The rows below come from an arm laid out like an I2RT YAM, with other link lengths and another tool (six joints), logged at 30 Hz.
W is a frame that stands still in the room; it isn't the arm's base.
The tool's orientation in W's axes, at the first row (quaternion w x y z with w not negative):
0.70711 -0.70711 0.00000 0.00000
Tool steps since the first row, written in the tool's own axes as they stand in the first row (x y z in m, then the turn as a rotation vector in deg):
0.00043 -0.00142 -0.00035 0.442 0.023 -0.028
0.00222 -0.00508 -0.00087 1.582 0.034 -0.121
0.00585 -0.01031 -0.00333 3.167 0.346 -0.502
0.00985 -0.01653 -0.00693 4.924 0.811 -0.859
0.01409 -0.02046 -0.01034 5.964 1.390 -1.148
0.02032 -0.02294 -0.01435 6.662 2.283 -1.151
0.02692 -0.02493 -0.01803 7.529 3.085 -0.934
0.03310 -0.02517 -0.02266 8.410 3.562 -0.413
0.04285 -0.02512 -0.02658 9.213 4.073 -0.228
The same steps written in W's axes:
0.00043 -0.00035 0.00142 0.442 -0.028 -0.023
0.00222 -0.00087 0.00508 1.582 -0.121 -0.034
0.00585 -0.00333 0.01031 3.167 -0.502 -0.346
0.00985 -0.00693 0.01653 4.924 -0.859 -0.811
0.01409 -0.01034 0.02046 5.964 -1.148 -1.390
0.02032 -0.01435 0.02294 6.662 -1.151 -2.283
0.02692 -0.01803 0.02493 7.529 -0.934 -3.085
0.03310 -0.02266 0.02517 8.410 -0.413 -3.562
0.04285 -0.02658 0.02512 9.213 -0.228 -4.073

